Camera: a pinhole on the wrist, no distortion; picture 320 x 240 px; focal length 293.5 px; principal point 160.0 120.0 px. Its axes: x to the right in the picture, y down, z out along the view. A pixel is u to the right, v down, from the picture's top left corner.
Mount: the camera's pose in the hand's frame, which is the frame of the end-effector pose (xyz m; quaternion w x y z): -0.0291 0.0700 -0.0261 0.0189 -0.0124 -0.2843 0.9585
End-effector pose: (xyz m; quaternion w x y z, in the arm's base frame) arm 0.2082 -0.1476 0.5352 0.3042 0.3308 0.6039 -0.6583
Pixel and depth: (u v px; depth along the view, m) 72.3 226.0 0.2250
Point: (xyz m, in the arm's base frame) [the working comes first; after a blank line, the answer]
In the camera's frame: -0.0672 0.0813 0.2250

0.0847 -0.2556 0.5923
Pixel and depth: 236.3 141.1 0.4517
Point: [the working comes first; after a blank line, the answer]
In the camera's frame: 0.1174 0.0325 0.4517

0.1242 -0.4625 0.8009
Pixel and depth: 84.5 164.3 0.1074
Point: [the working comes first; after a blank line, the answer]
In the camera's frame: -0.0276 0.0162 0.1074

0.2052 -0.2025 0.5446
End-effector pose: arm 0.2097 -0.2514 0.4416 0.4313 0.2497 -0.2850 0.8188
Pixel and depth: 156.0 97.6 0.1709
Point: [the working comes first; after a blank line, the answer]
In the camera's frame: -0.0023 -0.0130 0.1709

0.2566 -0.3487 0.5121
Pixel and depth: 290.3 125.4 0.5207
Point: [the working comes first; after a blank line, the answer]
In the camera's frame: 0.2312 0.0096 0.5207

0.5948 -0.5841 0.5992
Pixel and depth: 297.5 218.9 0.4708
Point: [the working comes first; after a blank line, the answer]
In the camera's frame: 0.2206 0.1586 0.4708

0.6541 -0.4500 0.5414
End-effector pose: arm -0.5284 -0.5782 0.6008 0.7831 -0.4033 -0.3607 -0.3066
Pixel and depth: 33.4 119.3 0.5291
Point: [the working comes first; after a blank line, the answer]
In the camera's frame: -0.2282 -0.0013 0.5291

-0.7374 -0.3638 1.0152
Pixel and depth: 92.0 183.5 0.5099
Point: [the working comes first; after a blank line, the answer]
In the camera's frame: -0.1181 0.1103 0.5099

-0.8350 -0.4474 0.9234
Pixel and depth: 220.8 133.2 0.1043
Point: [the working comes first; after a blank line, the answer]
In the camera's frame: 0.0216 0.0047 0.1043

-0.5691 -0.5131 0.5766
